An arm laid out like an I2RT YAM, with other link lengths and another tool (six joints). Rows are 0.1 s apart.
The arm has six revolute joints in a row. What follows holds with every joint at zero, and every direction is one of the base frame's. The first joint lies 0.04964 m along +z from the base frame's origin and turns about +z. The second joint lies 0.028 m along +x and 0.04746 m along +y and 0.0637 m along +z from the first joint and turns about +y. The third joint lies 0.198 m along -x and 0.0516 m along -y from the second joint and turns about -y. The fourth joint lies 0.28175 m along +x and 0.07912 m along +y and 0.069 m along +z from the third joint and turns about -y. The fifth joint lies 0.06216 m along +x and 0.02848 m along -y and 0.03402 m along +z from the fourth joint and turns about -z. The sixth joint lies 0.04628 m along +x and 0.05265 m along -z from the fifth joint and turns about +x. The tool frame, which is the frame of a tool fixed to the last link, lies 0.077 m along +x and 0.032 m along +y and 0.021 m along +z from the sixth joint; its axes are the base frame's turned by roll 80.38, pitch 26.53 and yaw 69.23 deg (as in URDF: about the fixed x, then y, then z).
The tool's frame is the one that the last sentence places.
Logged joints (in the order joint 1, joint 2, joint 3, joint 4, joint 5, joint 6), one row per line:
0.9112, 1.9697, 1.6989, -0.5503, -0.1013, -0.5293
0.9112, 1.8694, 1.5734, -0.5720, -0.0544, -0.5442
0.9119, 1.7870, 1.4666, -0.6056, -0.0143, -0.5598
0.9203, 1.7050, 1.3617, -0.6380, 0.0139, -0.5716
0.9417, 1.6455, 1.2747, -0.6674, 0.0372, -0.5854
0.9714, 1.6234, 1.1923, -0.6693, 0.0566, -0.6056
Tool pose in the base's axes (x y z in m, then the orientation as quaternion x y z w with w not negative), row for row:
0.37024, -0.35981, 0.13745, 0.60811, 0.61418, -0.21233, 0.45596
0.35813, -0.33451, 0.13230, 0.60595, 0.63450, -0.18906, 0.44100
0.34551, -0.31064, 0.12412, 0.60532, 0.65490, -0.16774, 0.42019
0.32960, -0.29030, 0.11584, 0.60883, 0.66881, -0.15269, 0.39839
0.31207, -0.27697, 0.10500, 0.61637, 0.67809, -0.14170, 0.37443
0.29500, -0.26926, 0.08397, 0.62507, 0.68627, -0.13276, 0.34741
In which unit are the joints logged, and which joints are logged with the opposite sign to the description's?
The joints are logged in radians. Opposite sign: joint 1, joint 5.
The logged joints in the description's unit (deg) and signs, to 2 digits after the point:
-52.21, 112.86, 97.34, -31.53, 5.80, -30.33
-52.21, 107.11, 90.15, -32.77, 3.12, -31.18
-52.25, 102.39, 84.03, -34.70, 0.82, -32.07
-52.73, 97.69, 78.02, -36.55, -0.80, -32.75
-53.96, 94.28, 73.03, -38.24, -2.13, -33.54
-55.66, 93.01, 68.31, -38.35, -3.24, -34.70

